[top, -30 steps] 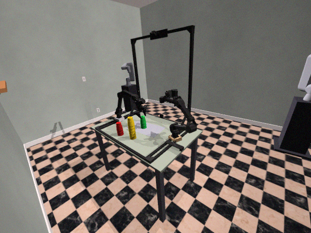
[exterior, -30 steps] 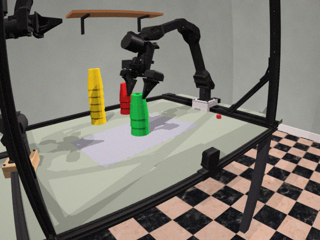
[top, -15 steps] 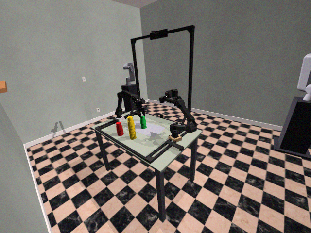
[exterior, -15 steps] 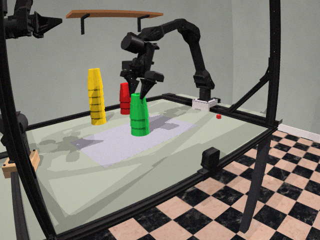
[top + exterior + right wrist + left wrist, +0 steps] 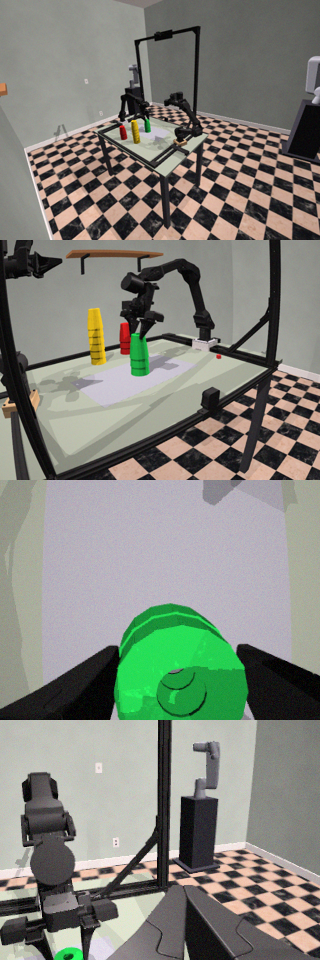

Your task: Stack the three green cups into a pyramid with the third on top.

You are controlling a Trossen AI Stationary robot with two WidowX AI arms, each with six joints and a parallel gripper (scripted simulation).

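The grey mat is 2 cm to the left of my right hand and 17 cm below it. From my right hand the other things lie so: red cube 12 cm behind, 35 cm to the right, 16 cm below.
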